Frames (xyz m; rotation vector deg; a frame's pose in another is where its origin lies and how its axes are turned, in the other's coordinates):
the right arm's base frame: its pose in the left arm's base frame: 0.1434 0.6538 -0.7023 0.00 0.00 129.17
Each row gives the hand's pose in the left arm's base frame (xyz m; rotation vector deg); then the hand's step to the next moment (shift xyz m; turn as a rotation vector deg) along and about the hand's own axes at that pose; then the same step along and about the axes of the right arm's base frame.
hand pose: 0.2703 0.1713 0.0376 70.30 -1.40 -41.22
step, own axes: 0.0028 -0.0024 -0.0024 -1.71 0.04 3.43
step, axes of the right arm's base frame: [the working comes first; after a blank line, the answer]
step, axes of the left arm's base frame: 0.0020 0.0002 -0.0039 -2.65 -2.02 1.90

-0.0010 -0.0017 -0.0039 0.11 3.33 1.90
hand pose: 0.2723 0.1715 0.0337 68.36 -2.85 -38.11
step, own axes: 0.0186 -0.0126 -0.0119 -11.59 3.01 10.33
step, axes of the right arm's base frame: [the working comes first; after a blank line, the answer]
step, axes of the left arm's base frame: 0.0138 -0.0019 -0.0212 -11.90 -2.25 10.17

-0.0102 -0.0095 -0.0212 5.77 10.65 10.17
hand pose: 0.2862 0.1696 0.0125 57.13 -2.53 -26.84
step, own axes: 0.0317 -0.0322 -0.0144 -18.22 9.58 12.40
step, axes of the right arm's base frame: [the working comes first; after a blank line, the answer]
step, axes of the left arm's base frame: 0.0205 -0.0157 -0.0398 -16.01 1.71 17.84

-0.0251 -0.0060 -0.0398 11.44 11.34 17.84
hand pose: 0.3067 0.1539 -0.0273 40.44 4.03 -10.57
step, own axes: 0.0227 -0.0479 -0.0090 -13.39 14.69 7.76
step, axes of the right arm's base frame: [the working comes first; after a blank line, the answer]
step, axes of the left arm's base frame: 0.0131 -0.0331 -0.0403 -10.30 7.84 16.96

-0.0339 0.0108 -0.0403 12.59 3.03 16.96
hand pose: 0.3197 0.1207 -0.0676 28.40 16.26 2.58
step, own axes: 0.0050 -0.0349 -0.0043 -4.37 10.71 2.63
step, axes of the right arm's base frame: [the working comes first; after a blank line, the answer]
step, axes of the left arm's base frame: 0.0027 -0.0281 -0.0215 -3.18 7.72 8.43

-0.0235 0.0157 -0.0215 7.99 -2.41 8.43
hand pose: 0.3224 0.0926 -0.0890 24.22 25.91 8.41
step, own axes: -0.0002 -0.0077 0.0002 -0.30 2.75 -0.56
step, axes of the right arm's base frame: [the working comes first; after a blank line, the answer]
step, axes of the left arm's base frame: 0.0003 -0.0071 -0.0030 -0.64 2.62 0.84

-0.0056 0.0043 -0.0030 2.44 -1.15 0.84
